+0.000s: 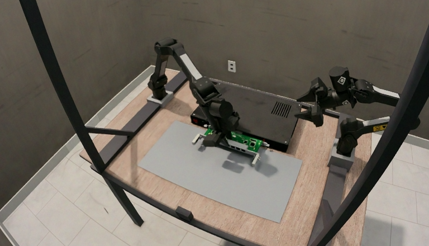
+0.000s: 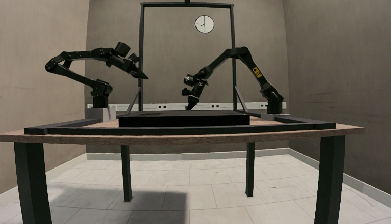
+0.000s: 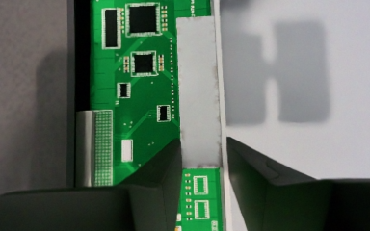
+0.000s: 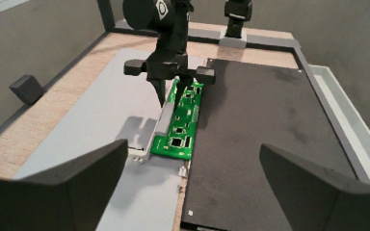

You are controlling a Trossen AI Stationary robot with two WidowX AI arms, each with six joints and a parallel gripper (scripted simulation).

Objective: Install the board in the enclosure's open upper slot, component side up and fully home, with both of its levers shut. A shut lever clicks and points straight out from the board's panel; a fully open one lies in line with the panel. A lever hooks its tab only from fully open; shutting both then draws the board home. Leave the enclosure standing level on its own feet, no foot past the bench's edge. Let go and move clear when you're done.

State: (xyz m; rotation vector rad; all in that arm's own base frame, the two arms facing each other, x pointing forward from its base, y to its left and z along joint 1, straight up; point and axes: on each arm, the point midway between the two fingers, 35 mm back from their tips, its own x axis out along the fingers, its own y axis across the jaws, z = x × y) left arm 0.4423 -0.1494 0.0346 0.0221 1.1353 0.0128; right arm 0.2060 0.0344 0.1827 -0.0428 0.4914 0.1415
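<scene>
My left gripper is now 9 cm past the grey mat, 7 cm above it and 2 cm to the left of it. The rest, counted from my left hand: black enclosure 18 cm ahead, 3 cm below, 1 cm to the right; green board 3 cm below, 1 cm to the right.
</scene>
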